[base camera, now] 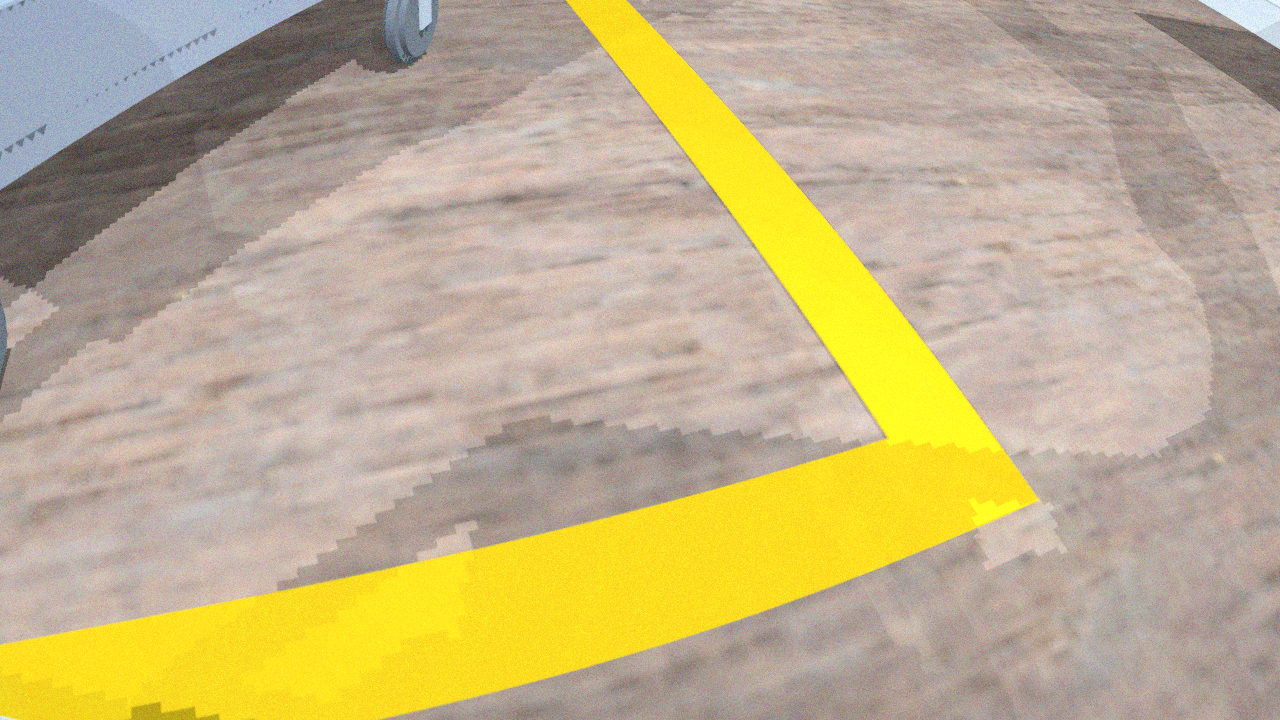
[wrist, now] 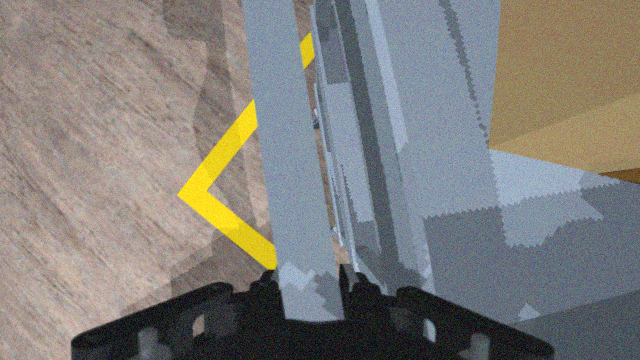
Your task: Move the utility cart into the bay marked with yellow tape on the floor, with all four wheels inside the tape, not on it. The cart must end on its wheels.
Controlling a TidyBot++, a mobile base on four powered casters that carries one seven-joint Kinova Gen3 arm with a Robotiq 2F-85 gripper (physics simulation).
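Places are measured from the arm's base along level axes (x left, y ahead, z down), in metres.
Pixels of known places: gripper, fingertip midpoint: point(wrist: 314, 279).
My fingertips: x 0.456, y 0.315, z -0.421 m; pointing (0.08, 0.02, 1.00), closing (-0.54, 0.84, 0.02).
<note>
Ahead of a thing's pixels: the offset from my fingertips to its top centre. "pt": to the spot under its first point. Level surfaces: height alone.
The grey-blue utility cart point(base camera: 107, 62) point(wrist: 460, 250) stands at the upper left of the base view and fills the right of the wrist view. Its handle bar @[pt dy +0.027, dx +0.063, dz -0.046 m] point(wrist: 290, 150) runs down between my fingers. My gripper point(wrist: 314, 279) is shut on this bar. One cart wheel @[pt dy +0.496, dx -0.254, dz +0.774 m] point(base camera: 411, 31) touches the floor at the top of the base view; part of another shows at the left edge. The yellow tape point(base camera: 805, 259) point(wrist: 235, 226) forms a corner. The visible wheel is on the inner side of both tape strips, apart from them. The other wheels' places relative to the tape are hidden or unclear.
A tan box-like object @[pt dy +0.170, dx +0.030, dz -0.043 m] point(wrist: 565, 65) sits on the cart's top, at the upper right of the wrist view. A pale object point(base camera: 1257, 16) shows at the top right corner of the base view. Wood-look floor @[dz +0.818 m] point(base camera: 1118, 608) lies outside the tape corner, with shadows across it.
</note>
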